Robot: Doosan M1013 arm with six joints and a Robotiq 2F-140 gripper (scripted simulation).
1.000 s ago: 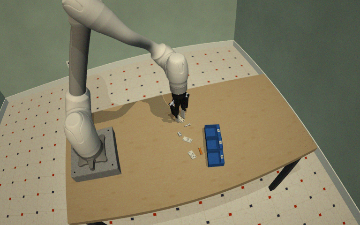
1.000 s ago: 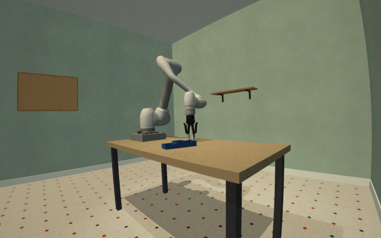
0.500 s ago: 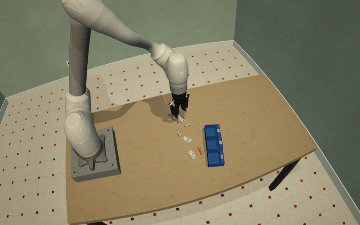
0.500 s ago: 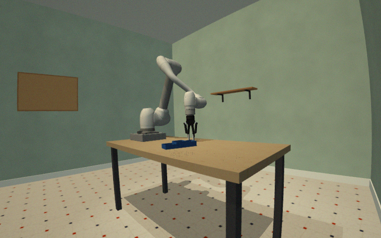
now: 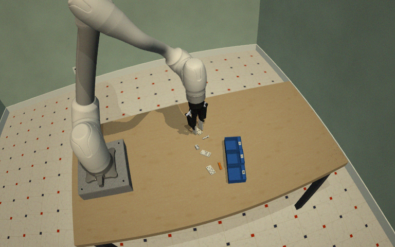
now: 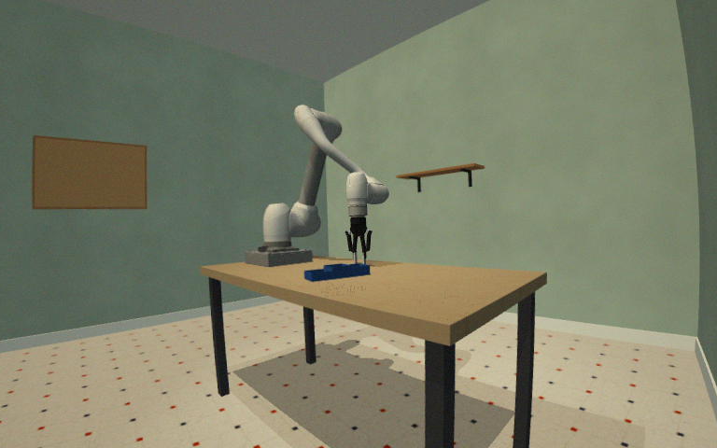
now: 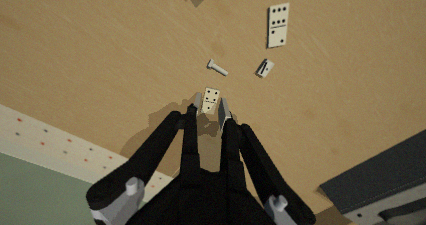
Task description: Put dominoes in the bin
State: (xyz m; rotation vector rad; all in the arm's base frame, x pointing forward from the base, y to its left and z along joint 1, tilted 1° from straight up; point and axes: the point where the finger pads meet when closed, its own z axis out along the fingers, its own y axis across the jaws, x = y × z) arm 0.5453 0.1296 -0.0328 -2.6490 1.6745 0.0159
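The white domino lies 30 mm below my hand. Round my hand: grey screw (30 mm ahead, 50 mm to the right, 30 mm below); blue bin (120 mm ahead, 240 mm to the right, 20 mm below); orange stick (40 mm ahead, 250 mm to the right, 30 mm below).
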